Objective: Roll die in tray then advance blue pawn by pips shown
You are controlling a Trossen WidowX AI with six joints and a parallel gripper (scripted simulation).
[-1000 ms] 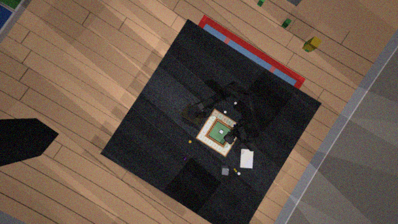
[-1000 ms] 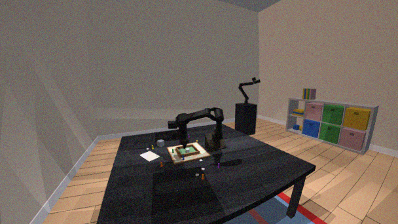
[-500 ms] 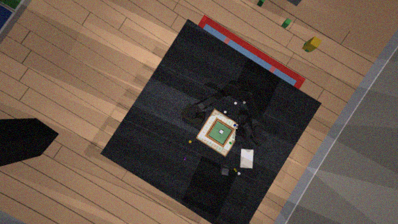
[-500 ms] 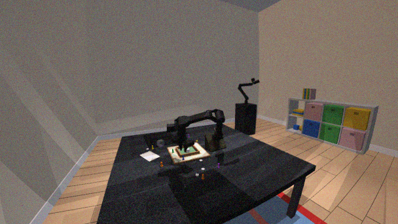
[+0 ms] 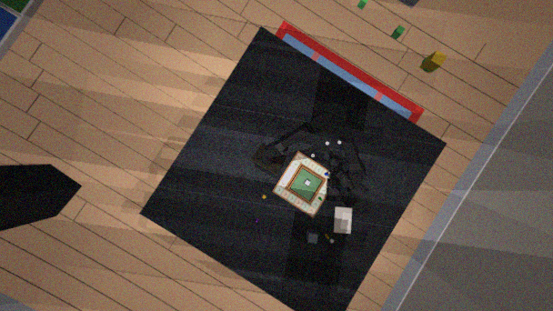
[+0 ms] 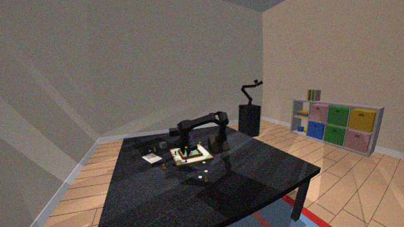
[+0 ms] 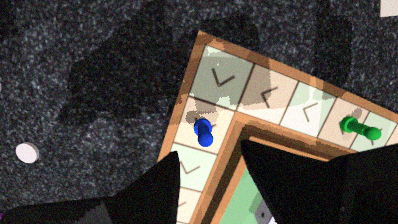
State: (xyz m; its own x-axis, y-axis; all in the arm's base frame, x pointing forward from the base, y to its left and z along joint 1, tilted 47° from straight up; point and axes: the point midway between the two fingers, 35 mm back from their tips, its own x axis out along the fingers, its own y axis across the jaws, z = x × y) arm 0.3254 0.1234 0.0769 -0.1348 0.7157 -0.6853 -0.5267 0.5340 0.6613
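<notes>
My gripper tip is now 30 mm above the blue pawn. From my gripper tip the other things lie so: white die 110 mm to the right, 60 mm behind, 30 mm below; then green pawn 130 mm to the right, 60 mm ahead, 30 mm below; then white block 250 mm ahead, 150 mm to the right, 60 mm below.
</notes>
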